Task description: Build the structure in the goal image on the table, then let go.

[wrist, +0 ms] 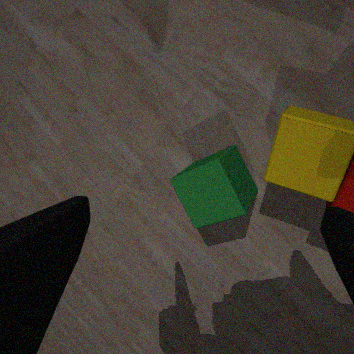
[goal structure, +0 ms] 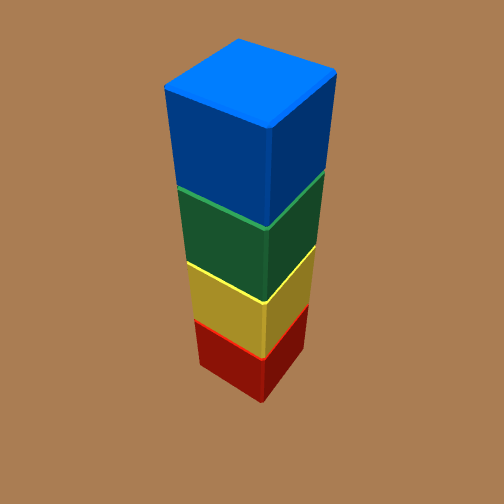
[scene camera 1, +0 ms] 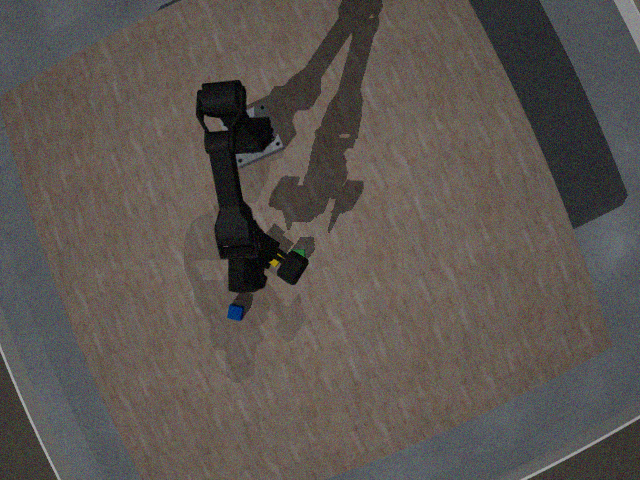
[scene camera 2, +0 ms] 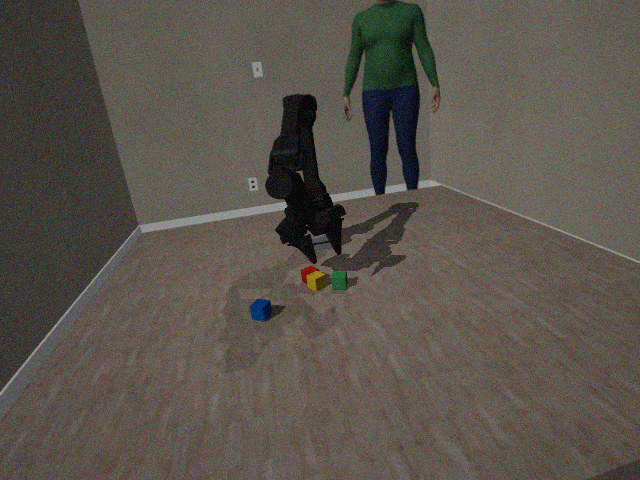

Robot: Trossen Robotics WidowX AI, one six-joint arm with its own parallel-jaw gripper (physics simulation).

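Observation:
A green cube (scene camera 1: 299, 252) (scene camera 2: 339, 280) (wrist: 210, 192) sits on the table, apart from the yellow cube (scene camera 1: 274, 261) (scene camera 2: 316, 281) (wrist: 307, 155). A red cube (scene camera 2: 308, 272) (wrist: 345, 195) is right beside the yellow one; whether they touch is unclear. The red cube is hidden under the arm in scene camera 1. A blue cube (scene camera 1: 235, 312) (scene camera 2: 261, 310) sits alone, farther from the arm base. My gripper (scene camera 2: 327, 257) (wrist: 208, 213) is open and empty above the cubes. In the wrist view the green cube shows between the fingers, below them, and the right finger partly covers the red cube's side.
The arm's metal base plate (scene camera 1: 261, 155) is fixed on the wood-patterned surface (scene camera 1: 413, 310) (scene camera 2: 413, 387). A standing person (scene camera 2: 390, 51) in a green top is at the back by the wall. The arm casts dark shadows across the surface.

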